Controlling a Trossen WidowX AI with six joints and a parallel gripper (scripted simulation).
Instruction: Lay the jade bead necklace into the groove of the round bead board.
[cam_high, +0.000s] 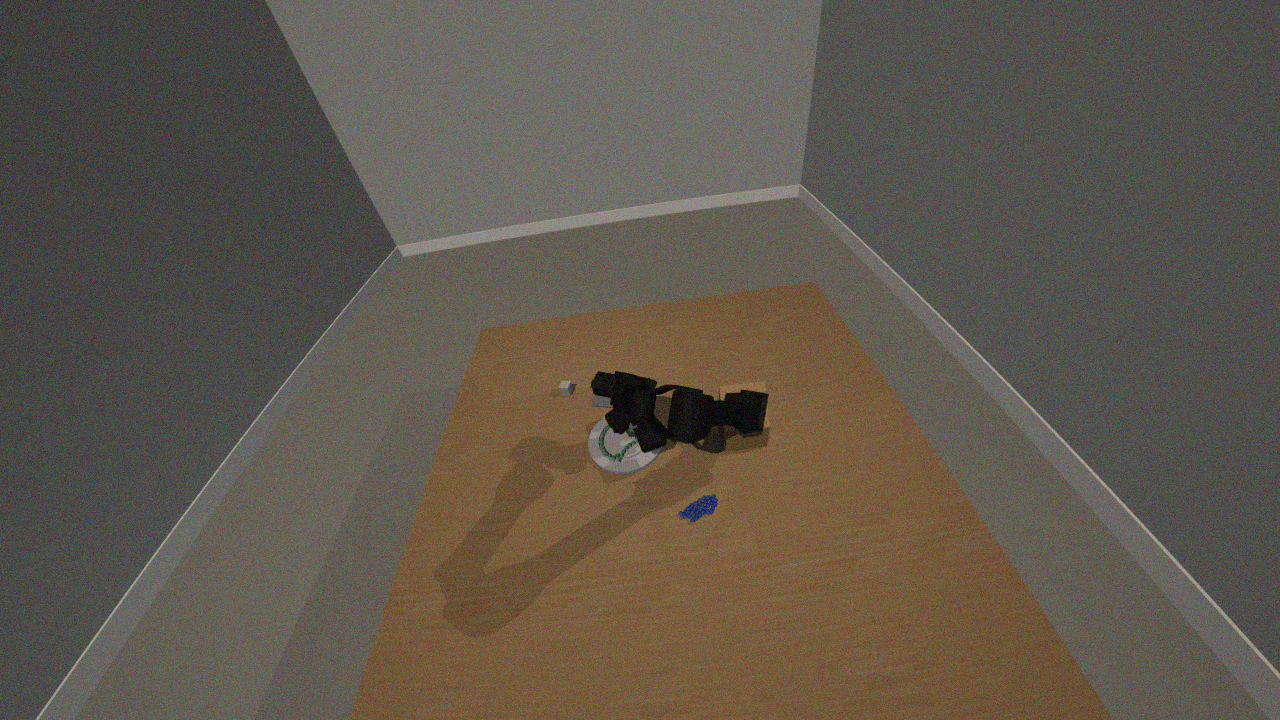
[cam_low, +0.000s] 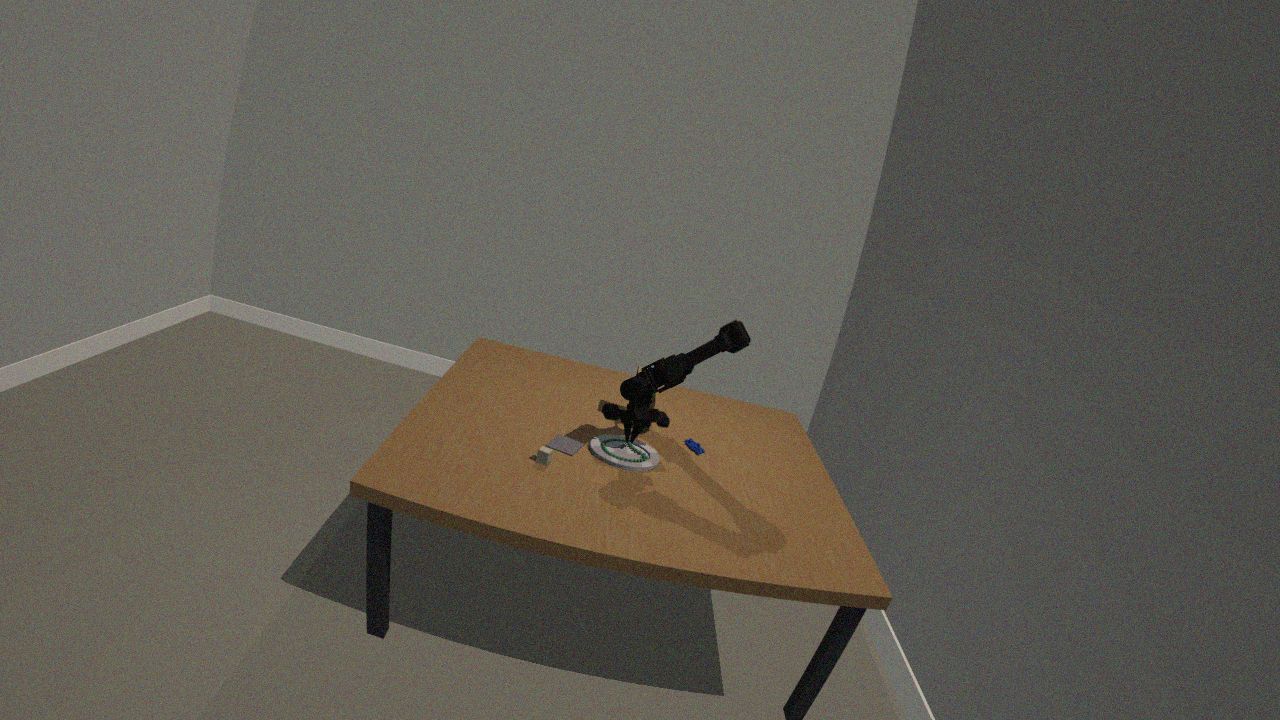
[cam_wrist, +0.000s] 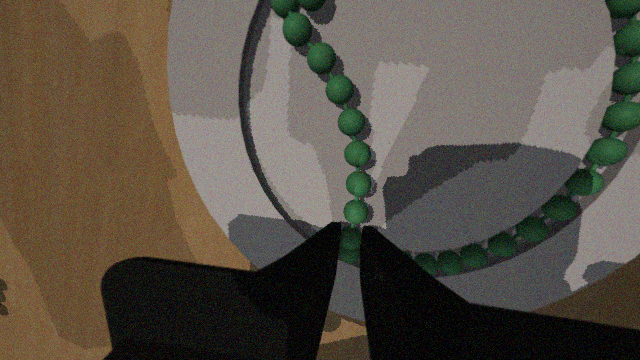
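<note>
Now: the round bead board 5 cm ahead of my gripper tip, 1 cm to the right of it and 1 cm below it. From my gripper tip the other things lie so: pale block: 24 cm ahead, 21 cm to the right; then flat grey plate: 17 cm to the right, 10 cm ahead, 1 cm below.
</note>
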